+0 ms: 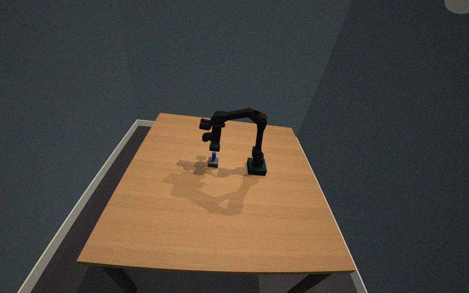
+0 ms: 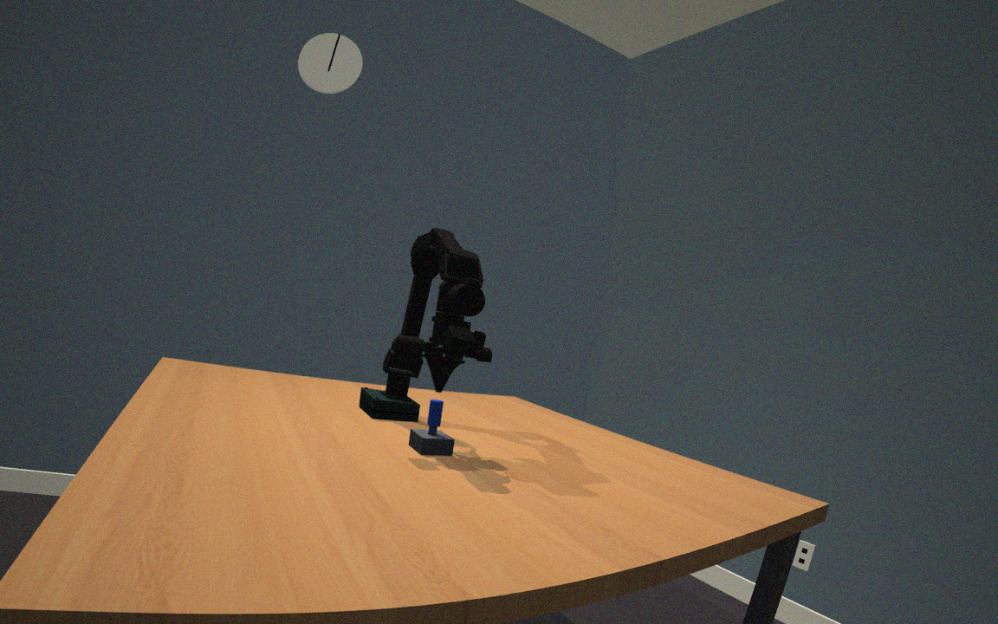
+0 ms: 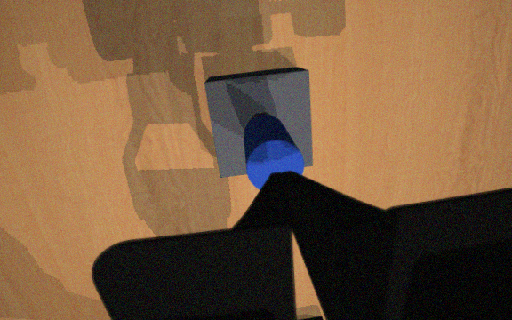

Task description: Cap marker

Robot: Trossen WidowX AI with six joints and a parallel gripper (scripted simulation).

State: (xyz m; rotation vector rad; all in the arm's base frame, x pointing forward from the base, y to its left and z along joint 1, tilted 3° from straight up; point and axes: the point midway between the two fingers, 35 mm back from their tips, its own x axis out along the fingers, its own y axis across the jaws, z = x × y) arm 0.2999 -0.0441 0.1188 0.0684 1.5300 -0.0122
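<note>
Now: gripper tip 4 cm above the blue cap. The rest, counted from my gripper tip: holder block 11 cm below.
</note>
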